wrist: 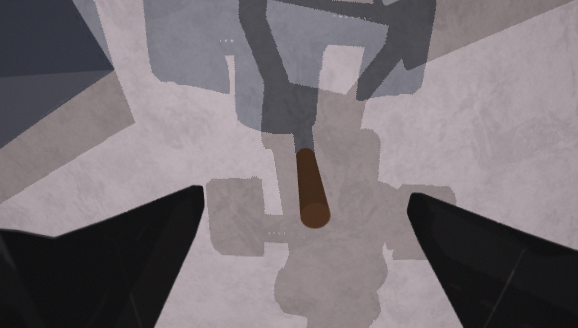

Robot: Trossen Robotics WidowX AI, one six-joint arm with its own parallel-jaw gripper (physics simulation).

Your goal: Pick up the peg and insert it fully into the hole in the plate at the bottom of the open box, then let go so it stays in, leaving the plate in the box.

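Note:
The brown peg stands upright on the table near the middle of the wrist view, its round top end toward the camera. My gripper is open, with one black finger at the left and one at the right. The peg's top shows between the two fingertips, with a gap on each side, and nothing is gripped. A dark corner of the box shows at the upper left. The plate and its hole do not show in this view.
The pale mottled table top carries overlapping grey and dark shadows of the arm around the peg. The box's outer wall stands to the left of the peg, beyond the left fingertip.

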